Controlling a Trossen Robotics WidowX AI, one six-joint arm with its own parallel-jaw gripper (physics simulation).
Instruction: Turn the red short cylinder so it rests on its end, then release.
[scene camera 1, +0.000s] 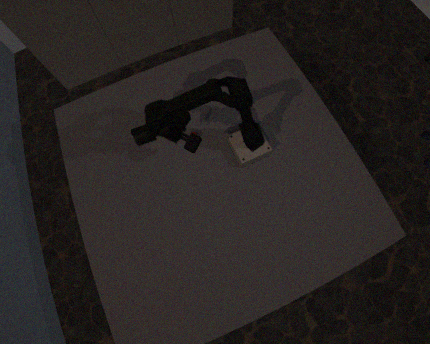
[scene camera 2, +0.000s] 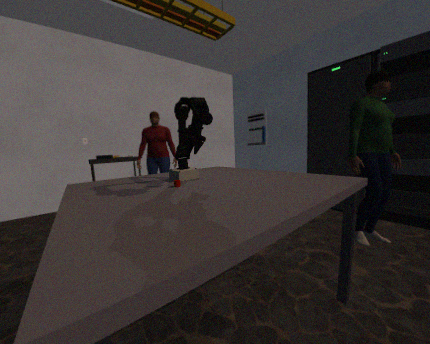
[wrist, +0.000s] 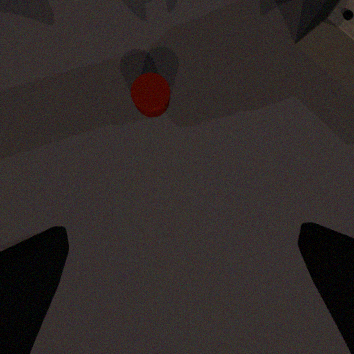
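Note:
The wrist view shows me a red short cylinder (wrist: 150, 92) and my gripper (wrist: 185, 236).

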